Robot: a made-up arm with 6 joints.
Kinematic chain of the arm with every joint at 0, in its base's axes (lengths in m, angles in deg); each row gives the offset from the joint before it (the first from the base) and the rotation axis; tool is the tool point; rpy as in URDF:
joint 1: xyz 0 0 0.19 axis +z
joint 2: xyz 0 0 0 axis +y
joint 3: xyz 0.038 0 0.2 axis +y
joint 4: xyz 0.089 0 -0.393 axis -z
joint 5: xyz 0 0 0 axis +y
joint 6: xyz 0.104 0 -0.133 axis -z
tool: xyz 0 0 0 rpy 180 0 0
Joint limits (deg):
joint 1: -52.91..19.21
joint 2: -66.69..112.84
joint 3: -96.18..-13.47
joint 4: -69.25..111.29
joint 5: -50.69..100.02
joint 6: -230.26..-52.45
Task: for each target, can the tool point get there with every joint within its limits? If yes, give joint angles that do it. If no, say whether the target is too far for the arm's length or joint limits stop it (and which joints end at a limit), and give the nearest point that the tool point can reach.
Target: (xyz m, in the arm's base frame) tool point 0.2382 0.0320 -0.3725
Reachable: yes | joints -10.70 84.09 -68.05 -41.34 -4.68 -203.13
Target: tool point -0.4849 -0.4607 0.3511
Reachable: no: joint limits stop it (at a limit: joint 1, joint 2, joint 3) | nearest point -0.3006 -0.1937 0.1443 | short by 0.385 m
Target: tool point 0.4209 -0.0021 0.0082
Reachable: yes | joints -0.76 -7.59 -33.16 6.67 48.32 -67.53
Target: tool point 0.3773 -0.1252 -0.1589
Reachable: yes | joints 2.12 48.11 -62.05 92.52 -17.53 -122.06
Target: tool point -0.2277 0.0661 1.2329
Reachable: no: too far | nearest point -0.1496 0.0434 0.8753 | short by 0.367 m
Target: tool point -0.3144 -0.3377 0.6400
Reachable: no: joint limits stop it (at a limit: joint 1, joint 2, joint 3, joint 5) | nearest point -0.2051 -0.1912 0.7463 | short by 0.211 m
